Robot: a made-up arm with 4 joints.
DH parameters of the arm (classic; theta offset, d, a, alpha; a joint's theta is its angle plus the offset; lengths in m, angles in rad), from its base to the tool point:
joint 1: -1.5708 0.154 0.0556 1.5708
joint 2: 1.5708 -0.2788 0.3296 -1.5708
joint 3: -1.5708 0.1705 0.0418 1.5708
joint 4: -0.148 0 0.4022 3.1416
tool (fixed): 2.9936 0.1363 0 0
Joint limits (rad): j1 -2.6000..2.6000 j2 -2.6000..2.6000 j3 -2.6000..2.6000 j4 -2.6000..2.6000
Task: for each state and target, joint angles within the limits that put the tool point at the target. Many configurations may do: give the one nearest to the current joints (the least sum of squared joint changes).
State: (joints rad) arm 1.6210 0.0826 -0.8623 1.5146
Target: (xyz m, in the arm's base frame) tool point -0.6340 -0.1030 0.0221
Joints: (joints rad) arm 1.9636 0.7905 -0.7856 1.7000
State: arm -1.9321 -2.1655 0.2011 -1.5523
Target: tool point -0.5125 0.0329 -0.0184
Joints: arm -1.7989 -1.4882 -0.1651 -1.0854
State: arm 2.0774 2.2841 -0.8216 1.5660
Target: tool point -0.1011 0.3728 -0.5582
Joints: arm 2.5448 2.5701 -0.5030 2.0562
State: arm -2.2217 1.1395 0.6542 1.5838
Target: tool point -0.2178 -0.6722 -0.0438
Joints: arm -2.6000 0.9042 0.7267 2.4248
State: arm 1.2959 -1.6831 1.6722 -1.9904
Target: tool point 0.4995 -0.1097 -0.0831
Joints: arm 0.4259 -1.6344 1.6662 -1.6573
